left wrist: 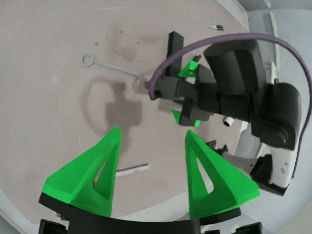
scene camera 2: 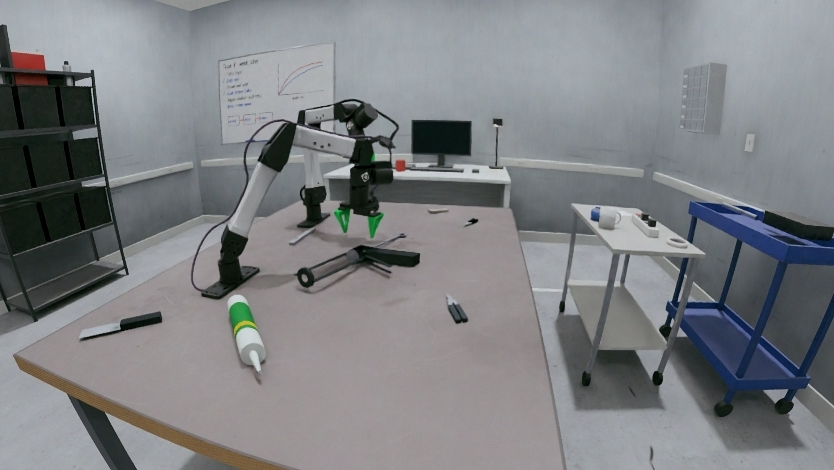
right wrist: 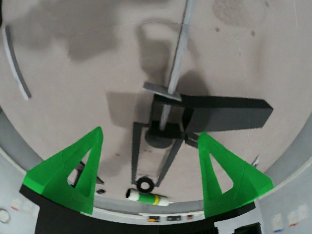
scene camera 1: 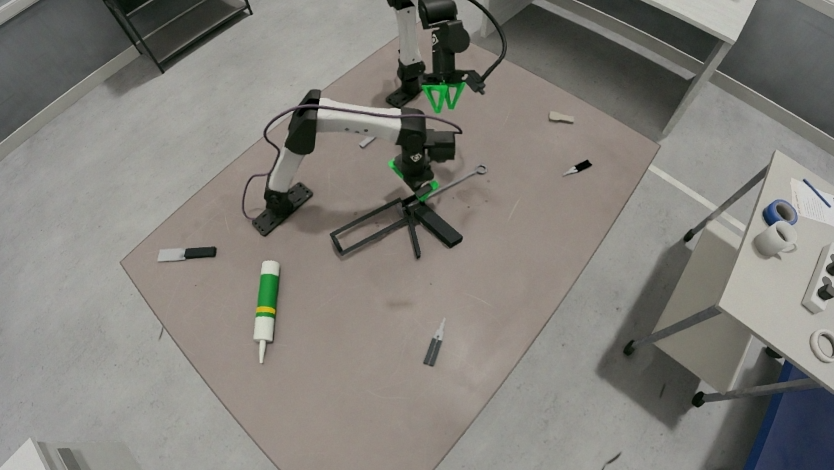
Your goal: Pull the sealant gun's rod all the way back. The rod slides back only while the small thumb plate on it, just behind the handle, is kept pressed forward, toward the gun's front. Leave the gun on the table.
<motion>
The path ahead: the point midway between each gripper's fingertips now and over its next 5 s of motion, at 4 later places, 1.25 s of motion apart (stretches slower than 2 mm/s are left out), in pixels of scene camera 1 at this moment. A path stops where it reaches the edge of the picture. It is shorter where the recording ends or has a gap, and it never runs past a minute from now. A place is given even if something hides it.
My left gripper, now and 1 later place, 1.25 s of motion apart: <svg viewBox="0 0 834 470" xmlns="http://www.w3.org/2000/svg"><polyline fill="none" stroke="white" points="444,111 406,70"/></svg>
My right gripper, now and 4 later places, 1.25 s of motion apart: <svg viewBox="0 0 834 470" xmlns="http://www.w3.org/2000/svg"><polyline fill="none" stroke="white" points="413,188 406,190 405,198 404,197 391,190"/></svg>
</motion>
